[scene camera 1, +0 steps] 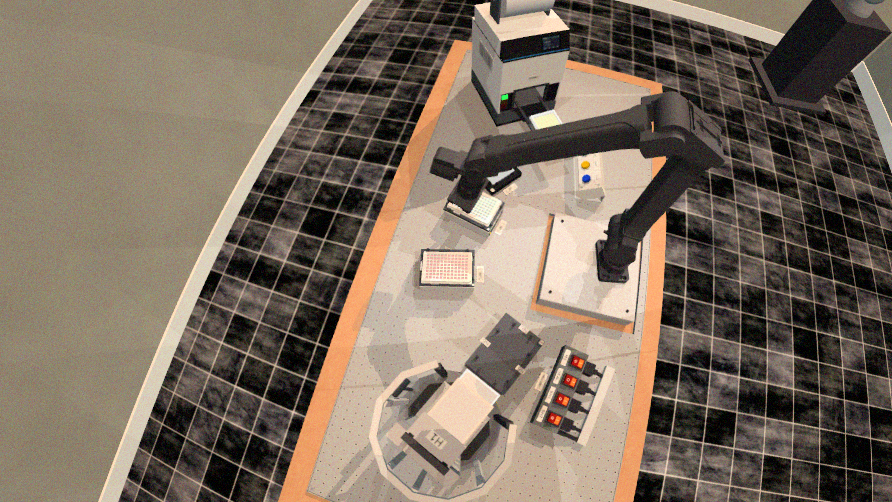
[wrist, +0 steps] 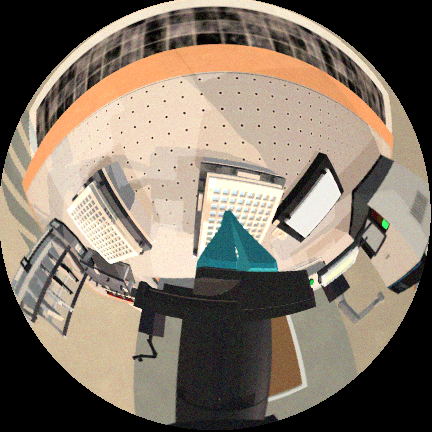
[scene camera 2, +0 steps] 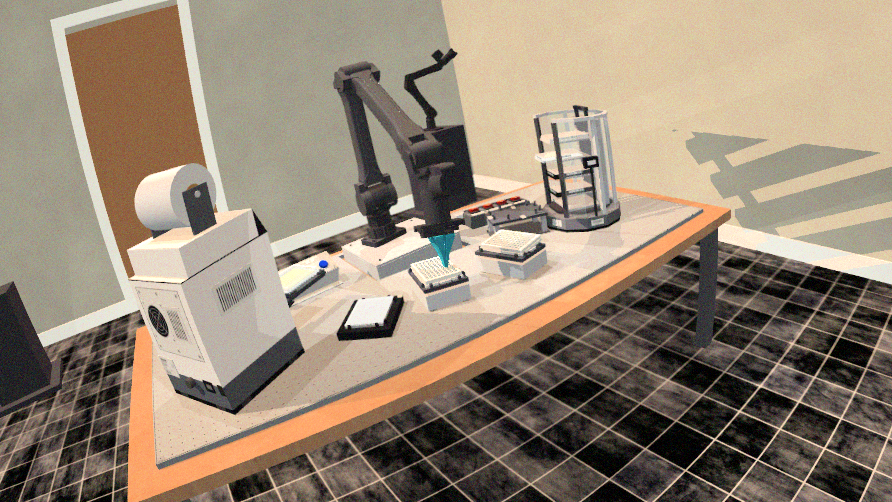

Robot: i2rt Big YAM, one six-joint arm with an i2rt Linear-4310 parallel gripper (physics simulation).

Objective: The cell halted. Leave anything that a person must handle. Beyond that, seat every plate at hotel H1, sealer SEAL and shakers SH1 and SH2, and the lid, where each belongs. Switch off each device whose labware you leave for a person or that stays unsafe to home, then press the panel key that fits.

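Frame: origin at the arm's base, x left, y ahead, z down, level; millimetres.
Seen in the pictures: gripper, fingertip midpoint: (scene camera 1: 462,203) (wrist: 226,214) (scene camera 2: 445,267); arm's base, link origin: (scene camera 1: 611,262) (scene camera 2: 384,238).
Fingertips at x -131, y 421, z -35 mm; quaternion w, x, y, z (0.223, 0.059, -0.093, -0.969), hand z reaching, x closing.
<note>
Pixels of each thing's middle, then the offset from my fingertips to it. "*": a spot on its surface instead.
- clear-well plate, body centre: (wrist: 234,228) (scene camera 2: 435,270) (scene camera 1: 474,204) dz +11, dx -5, dy -32 mm
- pink-well plate, body centre: (wrist: 100,229) (scene camera 2: 510,242) (scene camera 1: 447,267) dz +7, dx +188, dy +28 mm
- white lid-like piece, body centre: (wrist: 316,206) (scene camera 2: 369,311) dz +49, dx -173, dy -73 mm
- yellowish plate, body centre: (scene camera 2: 290,278) (scene camera 1: 550,128) (wrist: 339,267) dz -33, dx -266, dy -250 mm
- sealer, body centre: (scene camera 2: 202,277) (scene camera 1: 518,44) dz -155, dx -505, dy -142 mm
- Hotel H1, body centre: (scene camera 1: 445,424) (scene camera 2: 576,163) (wrist: 48,280) dz -99, dx +567, dy -8 mm
- dark nest, body centre: (scene camera 1: 504,354) (scene camera 2: 516,219) (wrist: 106,275) dz +35, dx +395, dy -132 mm
- switch strip, surface spot: (scene camera 1: 557,390) * dz +33, dx +478, dy -268 mm
- key panel, body centre: (scene camera 2: 299,280) (scene camera 1: 590,163) (wrist: 300,281) dz +31, dx -192, dy -385 mm
- yellow key, body centre: (scene camera 1: 585,165) dz +9, dx -168, dy -362 mm
- blue key, body centre: (scene camera 2: 323,264) (scene camera 1: 586,178) dz +9, dx -118, dy -360 mm
My gripper (scene camera 2: 445,264) (wrist: 226,214) is shut and empty, its teal tips together low over the clear-well plate (scene camera 1: 486,209) (scene camera 2: 430,270) (wrist: 263,200) on one shaker; contact is unclear. The arm hides the fingers in scene camera 1. A pink-well plate (scene camera 1: 446,267) (scene camera 2: 510,241) (wrist: 102,223) lies on the other shaker. I cannot tell whether either plate sits fully flat. A white lid-like piece (scene camera 2: 370,311) (wrist: 315,205) lies in a black holder. A yellowish plate (scene camera 1: 545,119) (scene camera 2: 297,277) (wrist: 340,265) is at the front of the sealer (scene camera 1: 521,68) (scene camera 2: 205,312) (wrist: 405,200). Hotel H1 (scene camera 2: 559,169) holds white pieces on several levels.
A dark nest (scene camera 1: 503,354) (scene camera 2: 516,216) stands before the hotel. The switch strip (scene camera 1: 557,390) has several red rocker switches beside it. The key panel (scene camera 1: 589,190) shows a yellow key (scene camera 1: 585,164) and a blue key (scene camera 1: 585,178) (scene camera 2: 323,264). The hotel's round guard rises above the table.
</note>
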